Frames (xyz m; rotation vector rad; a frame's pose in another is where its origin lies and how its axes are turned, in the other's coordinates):
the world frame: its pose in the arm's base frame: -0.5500 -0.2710 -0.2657 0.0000 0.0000 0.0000
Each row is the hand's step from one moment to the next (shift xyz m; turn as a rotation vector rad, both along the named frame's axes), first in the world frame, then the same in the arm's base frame.
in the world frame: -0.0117 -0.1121 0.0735 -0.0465 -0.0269 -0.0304
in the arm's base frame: -0.0117 -0.1121 0.0735 -0.0465 -0.0269 -0.0304
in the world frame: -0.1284 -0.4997 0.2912 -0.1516 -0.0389 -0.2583
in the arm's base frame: -0.1284 -0.4997 0.2912 -0.1516 -0.0389 -0.2583
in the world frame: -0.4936 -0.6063 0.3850 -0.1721 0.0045 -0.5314
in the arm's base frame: -0.4936 -0.6063 0.3850 -0.1721 0.0045 -0.5314
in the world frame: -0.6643 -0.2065 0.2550 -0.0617 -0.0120 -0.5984
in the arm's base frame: -0.6643 -0.2065 0.2550 -0.0617 -0.0120 -0.5984
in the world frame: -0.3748 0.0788 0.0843 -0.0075 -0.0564 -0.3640
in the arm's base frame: -0.3748 0.0788 0.0843 -0.0075 -0.0564 -0.3640
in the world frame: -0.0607 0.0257 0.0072 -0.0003 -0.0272 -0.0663
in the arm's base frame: -0.0607 0.0257 0.0072 -0.0003 -0.0272 -0.0663
